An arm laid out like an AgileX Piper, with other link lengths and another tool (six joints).
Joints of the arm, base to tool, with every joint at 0 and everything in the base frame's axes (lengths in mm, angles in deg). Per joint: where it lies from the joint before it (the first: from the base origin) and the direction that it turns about. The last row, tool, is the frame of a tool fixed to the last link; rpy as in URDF.
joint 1: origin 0 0 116.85 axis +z
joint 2: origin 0 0 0 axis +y
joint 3: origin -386.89 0 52.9 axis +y
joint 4: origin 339.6 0 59.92 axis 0.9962 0 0.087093
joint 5: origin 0 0 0 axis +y
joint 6: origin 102.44 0 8.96 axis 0.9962 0 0.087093
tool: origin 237.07 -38 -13.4 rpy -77.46 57.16 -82.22
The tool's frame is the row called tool.
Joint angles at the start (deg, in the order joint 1, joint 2, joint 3, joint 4, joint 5, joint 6):
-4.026, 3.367, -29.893, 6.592, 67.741, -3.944
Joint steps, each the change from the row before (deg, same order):
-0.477, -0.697, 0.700, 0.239, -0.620, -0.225
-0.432, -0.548, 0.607, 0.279, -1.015, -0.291
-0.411, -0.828, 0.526, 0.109, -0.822, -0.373
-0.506, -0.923, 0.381, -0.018, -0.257, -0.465
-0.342, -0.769, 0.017, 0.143, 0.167, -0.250
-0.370, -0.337, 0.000, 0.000, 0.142, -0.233
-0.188, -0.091, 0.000, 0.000, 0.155, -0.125
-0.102, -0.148, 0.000, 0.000, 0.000, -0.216
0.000, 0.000, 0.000, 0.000, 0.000, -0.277
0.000, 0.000, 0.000, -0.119, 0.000, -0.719
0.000, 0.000, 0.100, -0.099, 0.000, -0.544
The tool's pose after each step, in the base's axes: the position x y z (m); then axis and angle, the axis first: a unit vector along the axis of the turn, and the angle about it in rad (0 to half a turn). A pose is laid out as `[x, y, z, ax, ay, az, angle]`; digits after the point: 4 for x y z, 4 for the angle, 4 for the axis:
[0.1504, -0.0135, 0.1689, -0.2664, 0.9528, -0.1452, 2.1968]
[0.1537, -0.0137, 0.1693, -0.2644, 0.9528, -0.1493, 2.1811]
[0.1560, -0.0148, 0.1706, -0.2634, 0.9520, -0.1558, 2.1640]
[0.1561, -0.0167, 0.1709, -0.2628, 0.9509, -0.1634, 2.1535]
[0.1548, -0.0168, 0.1722, -0.2623, 0.9504, -0.1671, 2.1446]
[0.1540, -0.0178, 0.1726, -0.2613, 0.9501, -0.1706, 2.1430]
[0.1533, -0.0182, 0.1722, -0.2609, 0.9499, -0.1718, 2.1449]
[0.1532, -0.0186, 0.1727, -0.2619, 0.9493, -0.1738, 2.1433]
[0.1533, -0.0188, 0.1729, -0.2641, 0.9485, -0.1751, 2.1439]
[0.1535, -0.0199, 0.1733, -0.2699, 0.9460, -0.1794, 2.1462]
[0.1536, -0.0207, 0.1726, -0.2742, 0.9442, -0.1823, 2.1497]

